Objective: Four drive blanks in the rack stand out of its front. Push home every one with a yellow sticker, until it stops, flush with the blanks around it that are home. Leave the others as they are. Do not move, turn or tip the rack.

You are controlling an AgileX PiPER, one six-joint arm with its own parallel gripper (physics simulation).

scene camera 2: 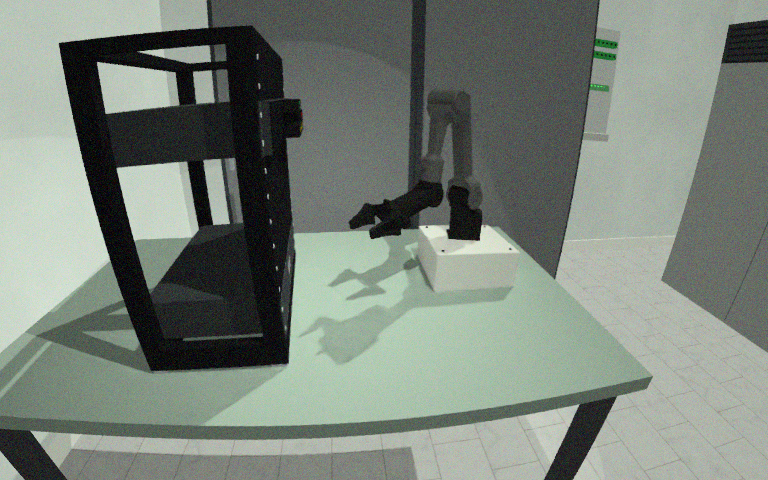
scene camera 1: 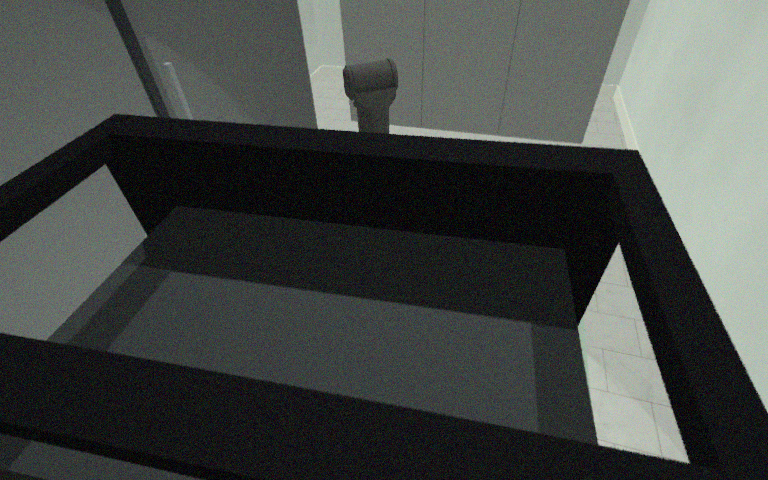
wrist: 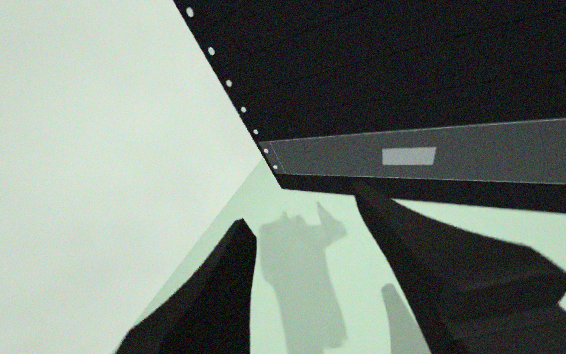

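The black rack (scene camera 1: 362, 144) (scene camera 2: 246, 141) (wrist: 400, 65) stands upright on the table. In scene camera 2, a dark block of drive blanks (scene camera 2: 292, 117) stands out of its front, high up, seen from the side. Small red and yellow patches show at its outer edge; separate blanks and which stickers they bear cannot be told. No stickered blank shows in the wrist view. My gripper (scene camera 2: 363, 229) (wrist: 299, 213) is open and empty, in front of the rack, apart from it and well below the protruding blanks. In scene camera 1 the rack hides it.
The arm stands on a white base block (scene camera 2: 472, 271) on the green table (scene camera 2: 453, 350). A grey panel with a light label (wrist: 409, 156) crosses the rack's low front. A dark box (scene camera 2: 169, 135) sits inside the rack, high up. Grey cabinets stand behind.
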